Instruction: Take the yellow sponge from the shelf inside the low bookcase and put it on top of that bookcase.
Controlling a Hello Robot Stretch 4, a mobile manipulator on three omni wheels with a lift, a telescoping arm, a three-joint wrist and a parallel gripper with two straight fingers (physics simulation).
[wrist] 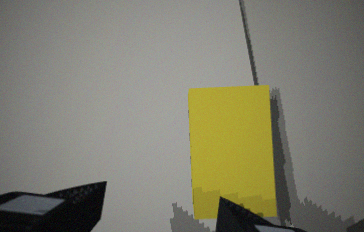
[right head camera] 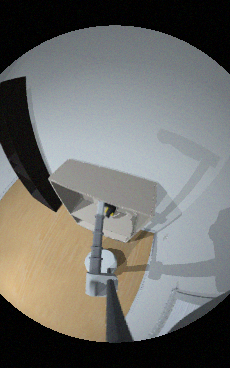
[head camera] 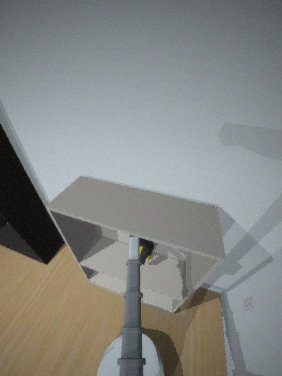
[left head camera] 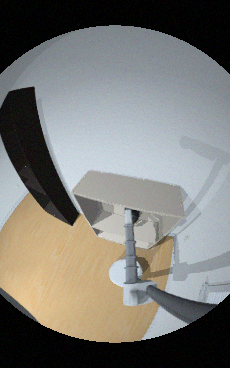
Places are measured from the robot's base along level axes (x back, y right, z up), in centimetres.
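Where they show: gripper, fingertip midpoint: (wrist: 161, 207) (right head camera: 110, 214) (head camera: 145, 259) (left head camera: 133, 223); robot's base, link origin: (right head camera: 101, 262) (left head camera: 124, 271).
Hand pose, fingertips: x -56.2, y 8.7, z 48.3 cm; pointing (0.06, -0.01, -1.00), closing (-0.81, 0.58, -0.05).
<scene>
Each offset is from my fingertips to the top centre of the thing. "spot": to the spot under its first point. Level surfaces: height alone.
The yellow sponge {dx -6.4, dy -0.9, dz -1.4 cm} (wrist: 232, 142) lies on a pale surface of the low bookcase {spot: dx +4.6, dy -3.9, dz +54.9 cm} (head camera: 145, 215) (left head camera: 130, 192) (right head camera: 107, 182), with its long side running away from the gripper. My gripper (wrist: 161, 207) is open and empty. In the wrist view its right fingertip overlaps the sponge's near end, and its left fingertip is well left of the sponge, with a gap between. The sponge sits right of the middle between the fingers. In the head views the arm reaches into the bookcase's open front; dark and yellow bits show beside its end, too small to tell apart. The fingertips are hidden there.
A tall black cabinet (head camera: 20, 200) (left head camera: 37, 160) (right head camera: 25, 145) stands left of the bookcase. A pale wall (head camera: 145, 100) is behind it. The bookcase's top board hangs over the arm's end. The round white base (left head camera: 120, 272) is on the wooden floor {dz -51.1 cm} (head camera: 45, 310).
</scene>
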